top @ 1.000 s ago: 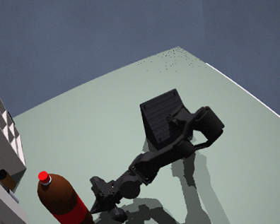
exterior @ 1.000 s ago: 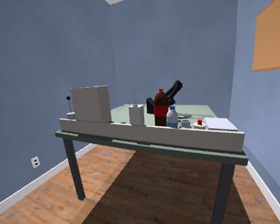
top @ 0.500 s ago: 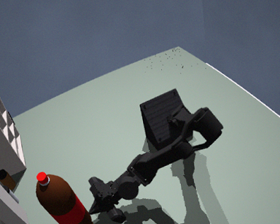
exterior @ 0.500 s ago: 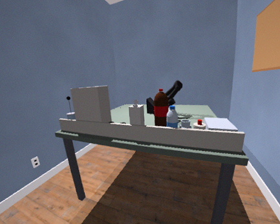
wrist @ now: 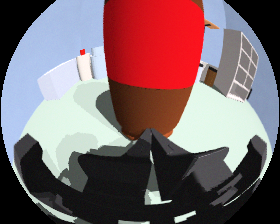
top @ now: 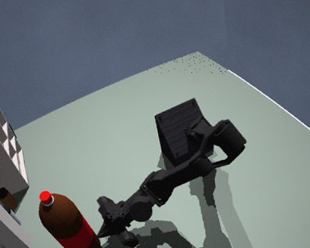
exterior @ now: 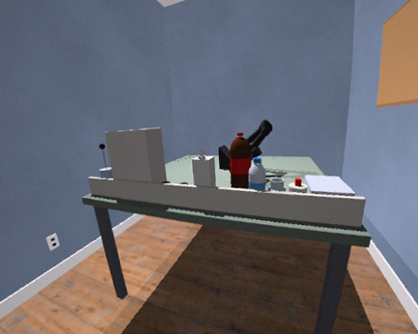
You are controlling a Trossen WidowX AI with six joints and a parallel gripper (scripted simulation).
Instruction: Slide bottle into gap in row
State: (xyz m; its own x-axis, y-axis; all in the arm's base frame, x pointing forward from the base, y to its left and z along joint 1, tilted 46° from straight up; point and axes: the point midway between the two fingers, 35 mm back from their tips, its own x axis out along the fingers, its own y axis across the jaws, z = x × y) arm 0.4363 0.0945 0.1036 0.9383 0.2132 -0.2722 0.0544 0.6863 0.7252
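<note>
Right now the brown cola bottle is 90 mm ahead of my hand, 10 mm to the right of it and 90 mm above it. Round my hand: grey jar 330 mm ahead, 160 mm to the left; then low white rail 350 mm ahead, 200 mm to the right, 10 mm below; then blue-capped bottle 330 mm ahead, 90 mm to the left, 50 mm above.
</note>
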